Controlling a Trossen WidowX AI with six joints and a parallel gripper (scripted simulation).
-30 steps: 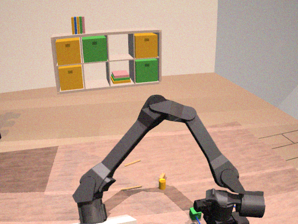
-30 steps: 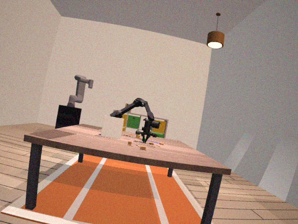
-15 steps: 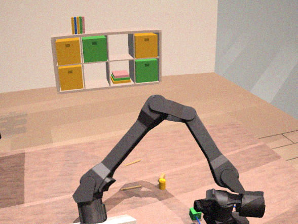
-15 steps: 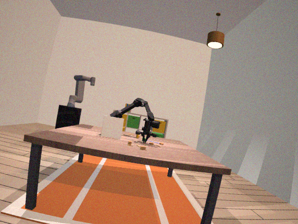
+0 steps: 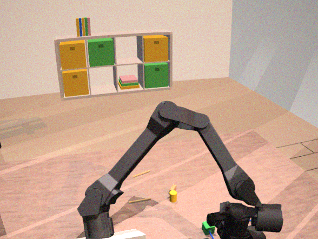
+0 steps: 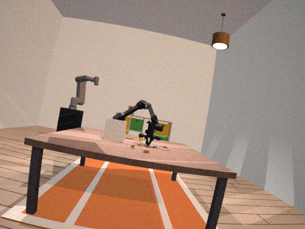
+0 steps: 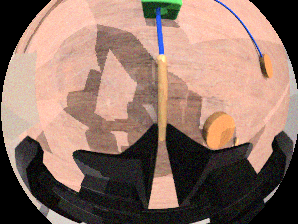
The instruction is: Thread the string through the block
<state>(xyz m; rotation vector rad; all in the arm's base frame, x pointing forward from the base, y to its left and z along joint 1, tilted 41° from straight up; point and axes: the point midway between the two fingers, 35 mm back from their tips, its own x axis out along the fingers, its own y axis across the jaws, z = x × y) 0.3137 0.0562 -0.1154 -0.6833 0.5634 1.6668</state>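
The thin wooden stick is 4 cm to the left of my gripper tip, 1 cm behind it and 1 cm above it. From my gripper tip the other things lie so: green block 12 cm to the left, 2 cm behind, 2 cm above; round wooden button 16 cm ahead, 12 cm to the left, 1 cm above; orange disc 6 cm ahead, 1 cm to the left, 1 cm above.
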